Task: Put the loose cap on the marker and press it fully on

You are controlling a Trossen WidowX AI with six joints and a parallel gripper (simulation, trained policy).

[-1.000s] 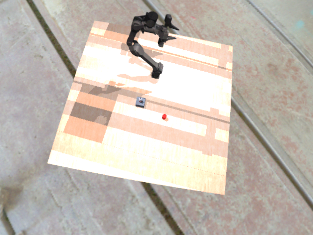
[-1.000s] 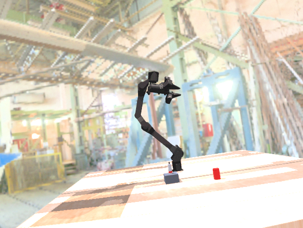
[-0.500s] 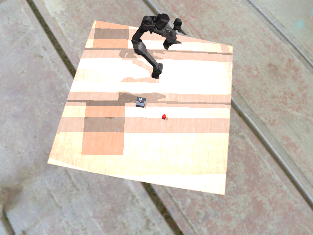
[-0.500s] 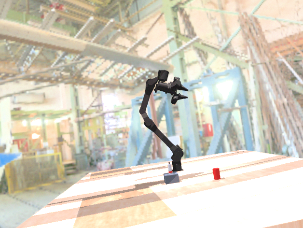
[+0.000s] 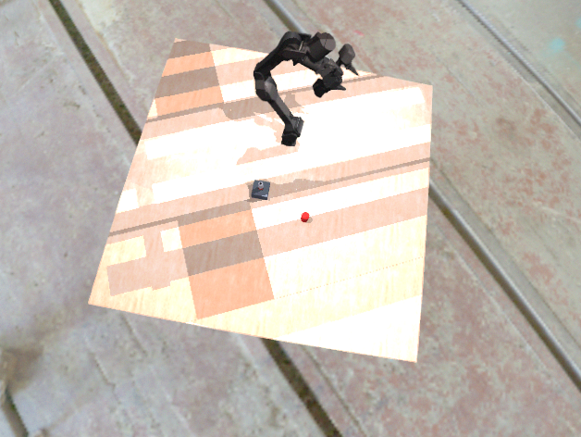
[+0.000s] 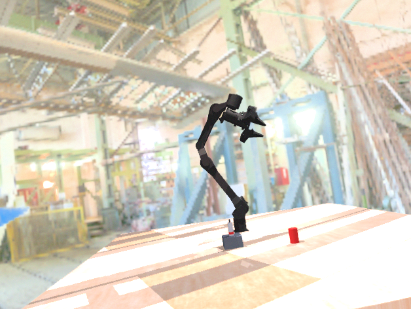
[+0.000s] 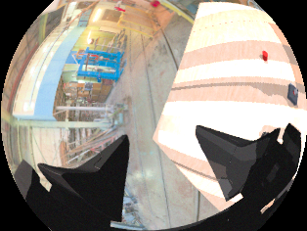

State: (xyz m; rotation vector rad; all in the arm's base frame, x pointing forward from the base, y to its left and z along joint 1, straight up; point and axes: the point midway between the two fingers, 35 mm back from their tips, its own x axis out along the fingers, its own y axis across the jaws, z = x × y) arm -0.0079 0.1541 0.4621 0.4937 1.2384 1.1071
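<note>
My gripper tip is now 370 mm short of the red cap, 60 mm to the left of it and 420 mm above it. Also, from my gripper tip: grey holder block: 280 mm ahead, 260 mm to the right, 430 mm below.
</note>
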